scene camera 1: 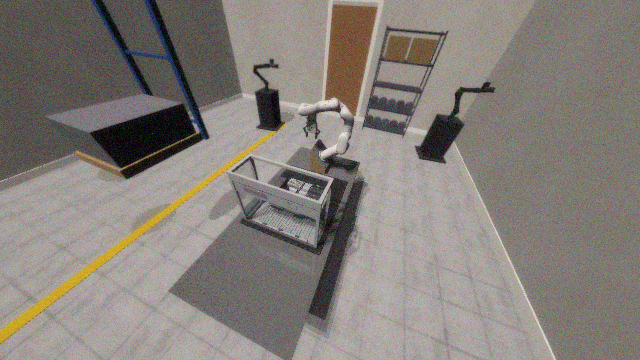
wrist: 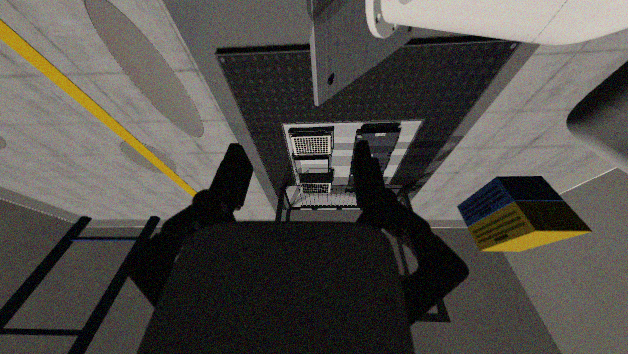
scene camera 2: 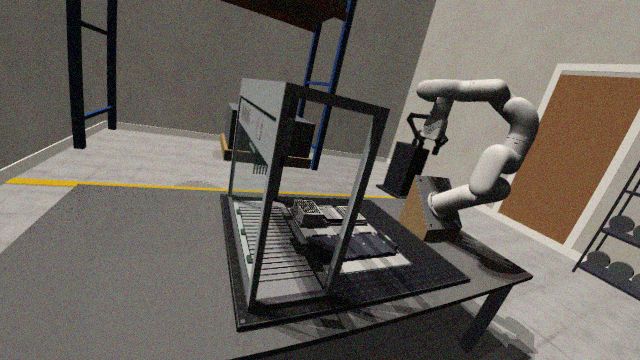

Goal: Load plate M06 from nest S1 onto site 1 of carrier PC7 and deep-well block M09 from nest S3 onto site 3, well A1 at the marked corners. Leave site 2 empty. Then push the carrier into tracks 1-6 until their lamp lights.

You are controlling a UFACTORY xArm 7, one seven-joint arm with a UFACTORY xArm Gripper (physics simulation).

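Frame: origin at the arm's base, x back, y up, z left, level; metres.
Seen in the pictures: gripper, fingertip midpoint: [scene camera 1: 311, 137] [wrist: 300, 154] [scene camera 2: 426, 152]; arm's base, link origin: [scene camera 1: 322, 156] [scene camera 2: 436, 204].
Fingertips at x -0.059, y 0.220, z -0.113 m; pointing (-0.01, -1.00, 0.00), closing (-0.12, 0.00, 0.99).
Pixels of each thing's top centre, then the offset from my fingertips to it.
- pale gridded plate, top centre: [wrist: 311, 146] [scene camera 2: 350, 212] [scene camera 1: 295, 182] dy -0.328, dx -0.303, dz -0.058 m
- plain pale item, top centre: [wrist: 312, 166] [scene camera 2: 329, 211] dy -0.328, dx -0.409, dz -0.077 m
- gridded block, top centre: [scene camera 2: 308, 206] [wrist: 315, 188] dy -0.301, dx -0.519, dz -0.082 m
- dark carrier, top centre: [scene camera 2: 354, 240] [wrist: 370, 167] [scene camera 1: 311, 197] dy -0.324, dx -0.442, dz +0.138 m
My gripper [scene camera 1: 312, 135] [scene camera 2: 430, 146] [wrist: 300, 154] is open and empty, high above the table beside the arm's base. In the wrist view a pale gridded plate [wrist: 311, 145] sits in the far nest of a row. A plain pale item [wrist: 314, 165] is in the middle nest. A gridded block [wrist: 316, 188] [scene camera 2: 307, 212] is in the nest nearest the frame and looks taller in scene camera 2. The dark carrier [wrist: 381, 141] [scene camera 2: 352, 246] lies beside the nests, with no labware visible on it. The slotted track deck [scene camera 2: 270, 240] [scene camera 1: 282, 222] stands inside the frame. Labels and lamps are unreadable.
A grey upright frame [scene camera 1: 280, 191] [scene camera 2: 276, 172] encloses the track deck, with posts and a top beam near the nests. The arm's wedge-shaped base mount [scene camera 2: 425, 210] [wrist: 345, 55] stands behind the nests. A blue and yellow box [wrist: 522, 215] shows right in the wrist view.
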